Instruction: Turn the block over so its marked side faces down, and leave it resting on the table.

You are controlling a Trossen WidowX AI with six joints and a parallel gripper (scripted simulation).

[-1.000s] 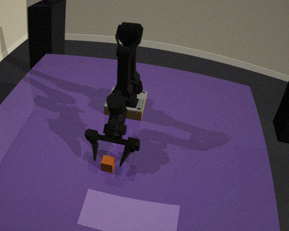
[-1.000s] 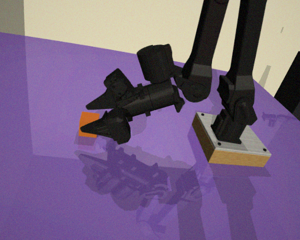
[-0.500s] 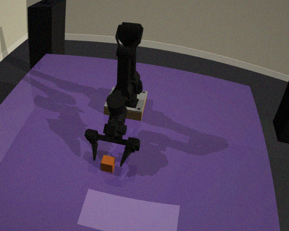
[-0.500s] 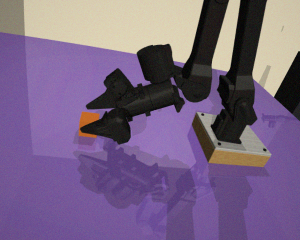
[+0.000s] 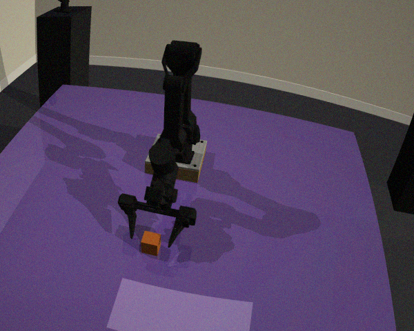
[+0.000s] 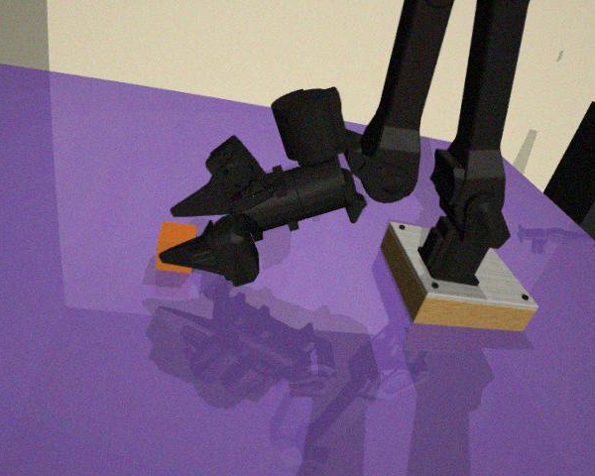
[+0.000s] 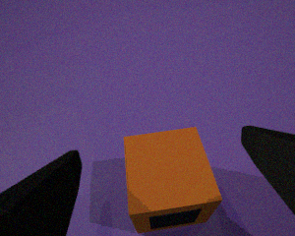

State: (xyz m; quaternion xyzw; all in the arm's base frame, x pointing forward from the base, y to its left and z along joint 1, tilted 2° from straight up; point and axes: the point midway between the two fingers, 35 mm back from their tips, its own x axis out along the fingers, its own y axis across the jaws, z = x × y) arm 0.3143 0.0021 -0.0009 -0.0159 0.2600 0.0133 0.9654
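Now: gripper tip 2 cm past the block and 2 cm above it.
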